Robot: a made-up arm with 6 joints.
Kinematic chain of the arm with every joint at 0, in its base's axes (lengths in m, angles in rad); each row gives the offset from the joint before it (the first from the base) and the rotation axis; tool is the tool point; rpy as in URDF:
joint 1: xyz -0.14 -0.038 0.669 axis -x
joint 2: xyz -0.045 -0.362 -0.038 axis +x
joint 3: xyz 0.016 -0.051 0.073 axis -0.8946 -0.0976 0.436
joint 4: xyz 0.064 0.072 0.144 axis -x
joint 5: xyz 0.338 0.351 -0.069 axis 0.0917 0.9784 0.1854
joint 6: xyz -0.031 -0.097 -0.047 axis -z
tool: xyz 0.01 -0.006 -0.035 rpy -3.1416 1.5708 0
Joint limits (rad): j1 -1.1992..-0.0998 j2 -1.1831..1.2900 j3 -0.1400..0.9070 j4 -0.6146..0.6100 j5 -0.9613..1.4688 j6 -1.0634..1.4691
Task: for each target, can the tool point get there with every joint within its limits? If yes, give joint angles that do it. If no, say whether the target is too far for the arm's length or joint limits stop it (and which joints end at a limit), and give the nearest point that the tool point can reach.
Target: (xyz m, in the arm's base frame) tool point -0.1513 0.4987 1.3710
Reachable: no: joint limits stop it (at a limit: joint 1, joint 3, joint 4, joint 6) | nearest point 0.0495 -0.0480 0.8961 | short by 0.751 m
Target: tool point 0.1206 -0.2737 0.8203
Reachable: yes | joints -0.4598 1.0925 0.5748 -0.1866 -0.2152 1.2627
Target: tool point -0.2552 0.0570 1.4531
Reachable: no: joint limits stop it (at a limit: joint 1, joint 3, joint 4, joint 6) | nearest point 0.0017 -0.1890 0.9855 | short by 0.588 m
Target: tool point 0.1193 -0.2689 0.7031
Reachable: yes | joints -1.0110 0.4673 0.2954 -0.3977 0.6890 0.8449
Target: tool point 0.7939 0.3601 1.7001
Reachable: no: too far | nearest point 0.2710 -0.1724 0.9202 | short by 1.079 m
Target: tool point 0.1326 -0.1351 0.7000
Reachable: yes | joints -0.5004 0.5008 0.3899 0.0344 0.4017 -0.8653
